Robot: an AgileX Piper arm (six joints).
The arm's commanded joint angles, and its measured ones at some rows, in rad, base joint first. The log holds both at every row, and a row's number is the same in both.
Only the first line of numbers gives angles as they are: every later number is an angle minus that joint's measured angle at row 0.
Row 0, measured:
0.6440, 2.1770, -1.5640, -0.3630, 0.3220, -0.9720
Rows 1 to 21, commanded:
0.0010, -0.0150, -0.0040, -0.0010, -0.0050, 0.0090
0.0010, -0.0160, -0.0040, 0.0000, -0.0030, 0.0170
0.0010, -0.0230, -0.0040, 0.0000, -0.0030, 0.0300
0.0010, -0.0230, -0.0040, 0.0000, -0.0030, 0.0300
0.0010, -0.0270, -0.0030, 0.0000, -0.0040, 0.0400
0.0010, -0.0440, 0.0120, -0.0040, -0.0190, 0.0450
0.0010, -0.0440, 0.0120, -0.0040, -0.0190, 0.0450
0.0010, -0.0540, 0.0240, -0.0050, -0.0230, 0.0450
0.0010, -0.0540, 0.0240, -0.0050, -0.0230, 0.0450
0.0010, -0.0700, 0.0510, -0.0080, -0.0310, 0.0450
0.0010, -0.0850, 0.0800, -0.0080, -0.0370, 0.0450
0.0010, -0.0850, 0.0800, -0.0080, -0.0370, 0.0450
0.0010, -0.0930, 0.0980, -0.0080, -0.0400, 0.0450
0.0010, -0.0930, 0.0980, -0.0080, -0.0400, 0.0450
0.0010, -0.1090, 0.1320, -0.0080, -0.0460, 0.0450
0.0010, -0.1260, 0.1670, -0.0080, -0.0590, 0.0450
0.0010, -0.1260, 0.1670, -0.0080, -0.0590, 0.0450
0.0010, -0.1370, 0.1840, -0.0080, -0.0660, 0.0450
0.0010, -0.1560, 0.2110, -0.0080, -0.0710, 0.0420
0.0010, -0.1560, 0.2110, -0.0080, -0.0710, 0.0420
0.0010, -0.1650, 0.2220, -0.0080, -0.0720, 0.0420
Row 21, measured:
0.0000, -0.1300, 0.1920, -0.0030, -0.0540, 0.0350
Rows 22 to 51, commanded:
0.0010, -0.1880, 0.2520, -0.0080, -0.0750, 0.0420
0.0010, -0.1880, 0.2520, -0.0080, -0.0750, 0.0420
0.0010, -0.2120, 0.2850, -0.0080, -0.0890, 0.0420
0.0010, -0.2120, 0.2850, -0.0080, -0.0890, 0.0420
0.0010, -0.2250, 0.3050, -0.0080, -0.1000, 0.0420
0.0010, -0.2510, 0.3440, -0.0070, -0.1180, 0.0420
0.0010, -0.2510, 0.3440, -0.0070, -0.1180, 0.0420
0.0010, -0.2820, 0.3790, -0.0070, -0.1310, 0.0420
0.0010, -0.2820, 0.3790, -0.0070, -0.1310, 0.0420
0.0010, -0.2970, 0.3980, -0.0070, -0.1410, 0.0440
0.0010, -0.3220, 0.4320, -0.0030, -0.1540, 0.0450
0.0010, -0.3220, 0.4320, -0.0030, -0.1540, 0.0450
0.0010, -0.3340, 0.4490, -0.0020, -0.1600, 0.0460
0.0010, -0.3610, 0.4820, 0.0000, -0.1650, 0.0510
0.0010, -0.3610, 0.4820, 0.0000, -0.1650, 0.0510
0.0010, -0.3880, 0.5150, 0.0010, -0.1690, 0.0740
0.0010, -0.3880, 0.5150, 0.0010, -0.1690, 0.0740
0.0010, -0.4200, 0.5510, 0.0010, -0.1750, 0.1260
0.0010, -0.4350, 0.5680, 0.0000, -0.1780, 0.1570
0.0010, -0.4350, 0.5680, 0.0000, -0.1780, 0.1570
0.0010, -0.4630, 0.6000, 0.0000, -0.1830, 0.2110
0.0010, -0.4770, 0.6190, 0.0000, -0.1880, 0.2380
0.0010, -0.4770, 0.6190, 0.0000, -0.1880, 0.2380
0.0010, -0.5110, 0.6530, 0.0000, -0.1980, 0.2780
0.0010, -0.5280, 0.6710, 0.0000, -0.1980, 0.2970
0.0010, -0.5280, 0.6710, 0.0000, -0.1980, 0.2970
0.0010, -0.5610, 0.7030, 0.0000, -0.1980, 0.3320
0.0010, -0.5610, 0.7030, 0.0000, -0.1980, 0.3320
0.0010, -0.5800, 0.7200, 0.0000, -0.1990, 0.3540
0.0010, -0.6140, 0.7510, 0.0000, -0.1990, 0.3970
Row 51, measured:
0.0000, -0.5630, 0.7150, 0.0000, -0.1870, 0.3280
